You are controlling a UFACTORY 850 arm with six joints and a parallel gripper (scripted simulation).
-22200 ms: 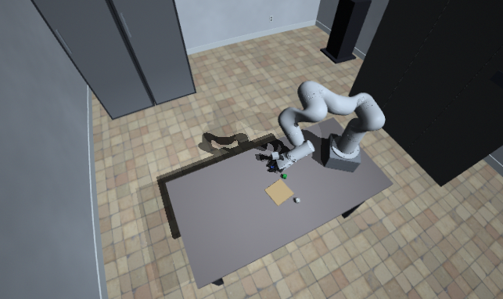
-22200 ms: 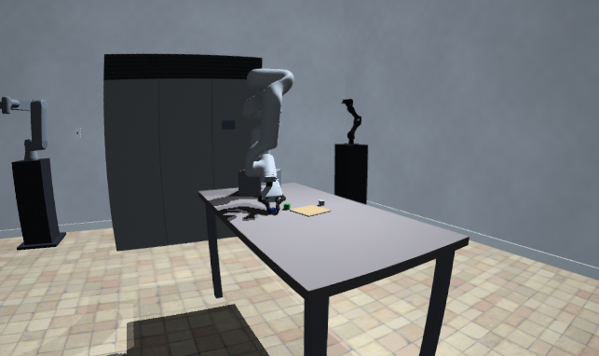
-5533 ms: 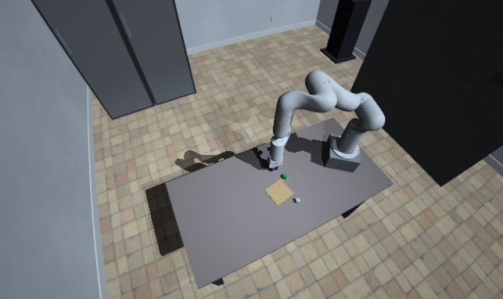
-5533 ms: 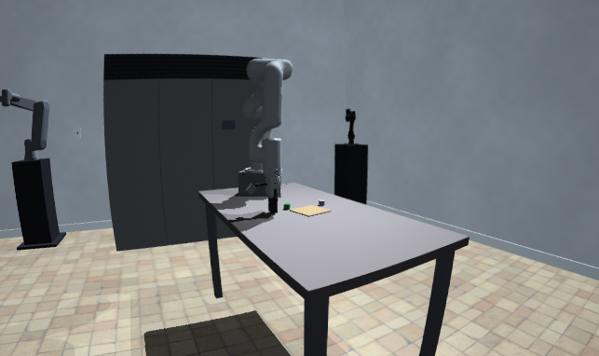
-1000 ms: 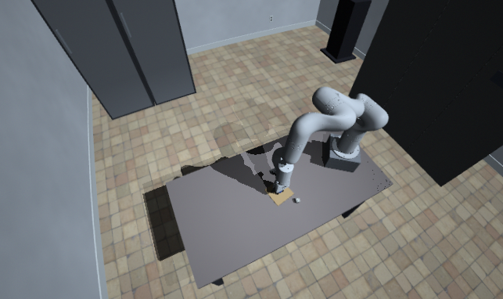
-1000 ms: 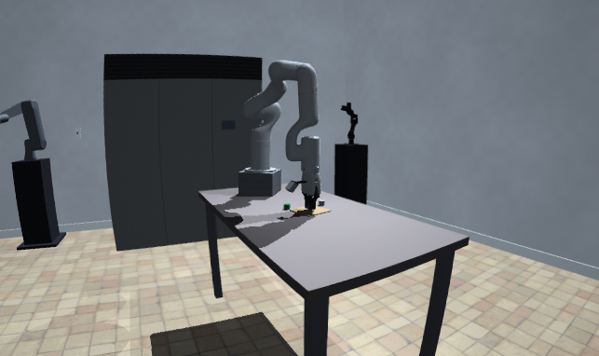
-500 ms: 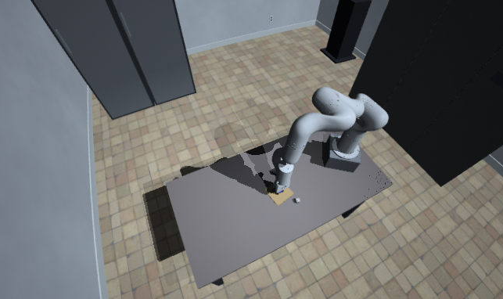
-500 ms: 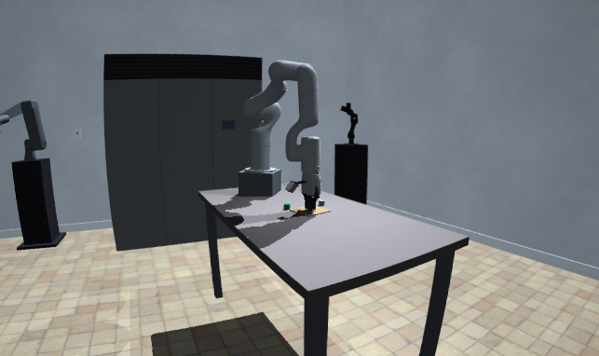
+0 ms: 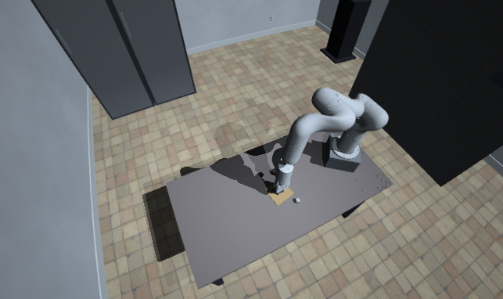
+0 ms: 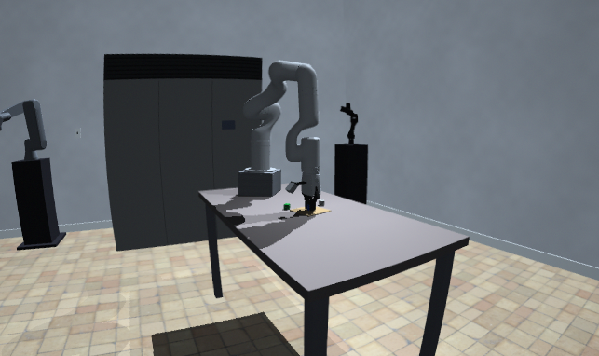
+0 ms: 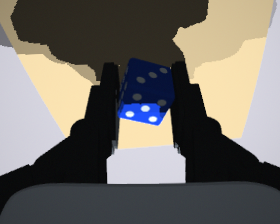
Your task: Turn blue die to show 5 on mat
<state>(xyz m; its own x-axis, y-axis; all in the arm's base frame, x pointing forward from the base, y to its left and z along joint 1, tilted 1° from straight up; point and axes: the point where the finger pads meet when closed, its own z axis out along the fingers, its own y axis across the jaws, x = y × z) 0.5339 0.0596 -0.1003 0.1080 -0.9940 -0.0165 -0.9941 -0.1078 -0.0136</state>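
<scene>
Now: the blue die 1 cm below my hand. Round my hand: white die (8 cm behind, 11 cm to the left, 1 cm below); green die (8 cm behind, 8 cm to the right, 1 cm below); mat (2 cm below).
</scene>
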